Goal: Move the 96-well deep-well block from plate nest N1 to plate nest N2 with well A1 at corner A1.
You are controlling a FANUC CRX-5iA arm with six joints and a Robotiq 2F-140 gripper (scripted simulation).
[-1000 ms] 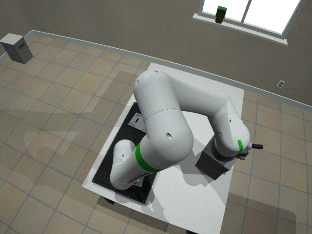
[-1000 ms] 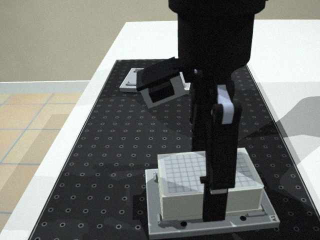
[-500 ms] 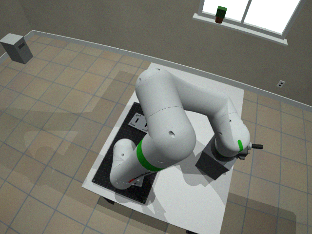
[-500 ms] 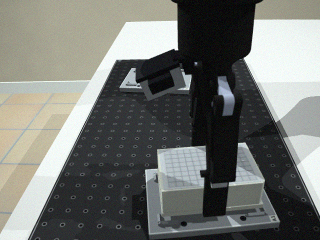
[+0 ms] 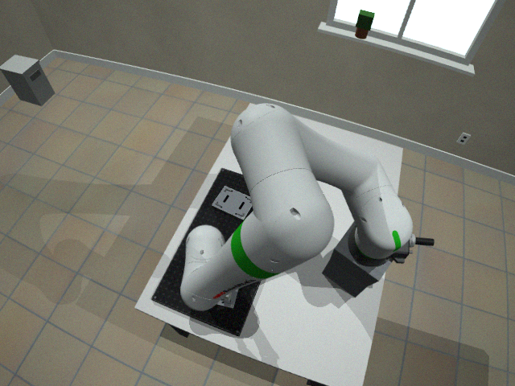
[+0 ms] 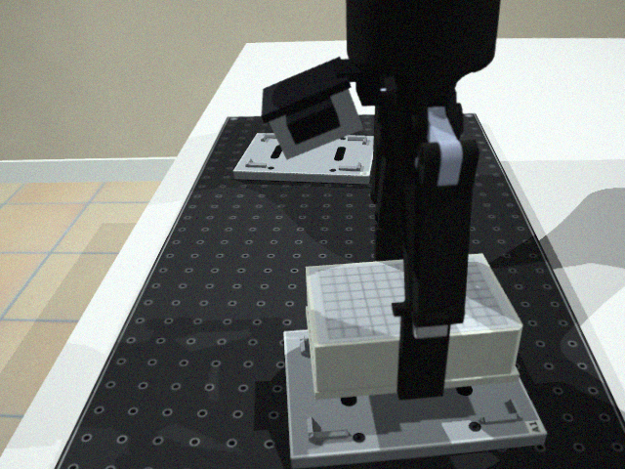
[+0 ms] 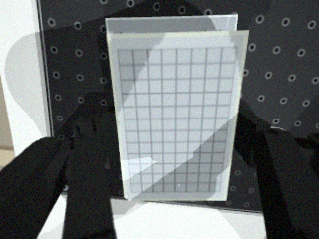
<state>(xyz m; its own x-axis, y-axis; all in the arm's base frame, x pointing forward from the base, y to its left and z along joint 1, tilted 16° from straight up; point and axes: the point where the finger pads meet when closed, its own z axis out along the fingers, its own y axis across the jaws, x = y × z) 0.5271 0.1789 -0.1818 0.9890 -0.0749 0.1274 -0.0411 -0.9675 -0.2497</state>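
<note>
My hand is 70 mm past the A1 mark, 60 mm to the right of it and 60 mm above it. From my hand the other things lie so: 96-well deep-well block: 10 mm below.
</note>
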